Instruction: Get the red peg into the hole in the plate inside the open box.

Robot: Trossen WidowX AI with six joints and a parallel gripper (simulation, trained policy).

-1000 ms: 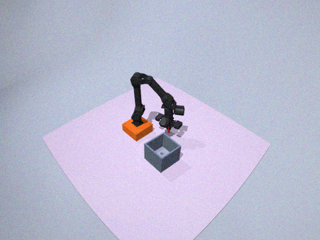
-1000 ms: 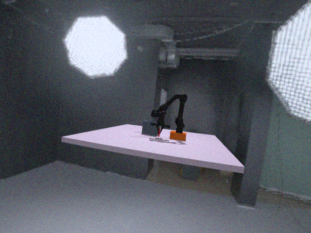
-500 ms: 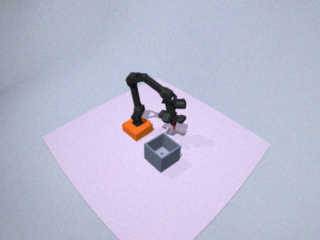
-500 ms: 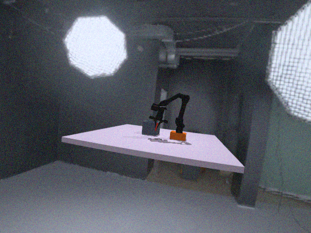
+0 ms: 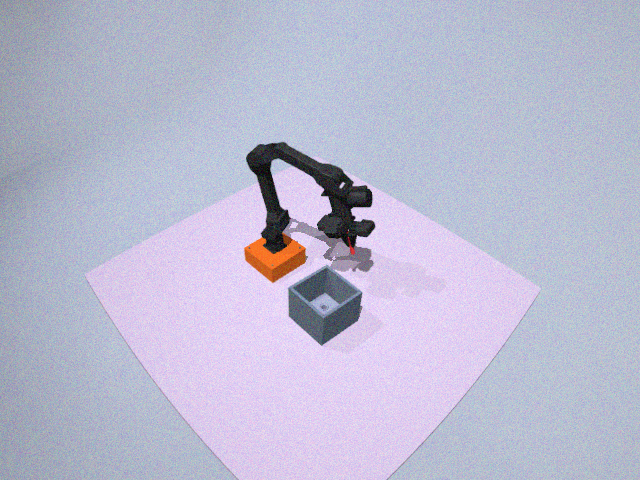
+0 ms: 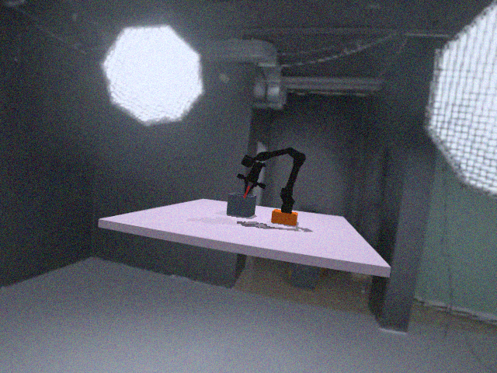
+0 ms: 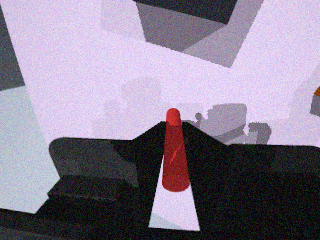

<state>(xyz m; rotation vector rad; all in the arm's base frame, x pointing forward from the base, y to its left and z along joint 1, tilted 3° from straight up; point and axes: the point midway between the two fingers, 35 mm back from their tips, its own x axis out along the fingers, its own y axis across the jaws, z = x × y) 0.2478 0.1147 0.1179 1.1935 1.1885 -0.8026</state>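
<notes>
My gripper tip is now 7 cm short of the light plate, 18 cm to the left of it and 12 cm above it. The rest, counted from my gripper tip: red peg: 1 cm above.
</notes>
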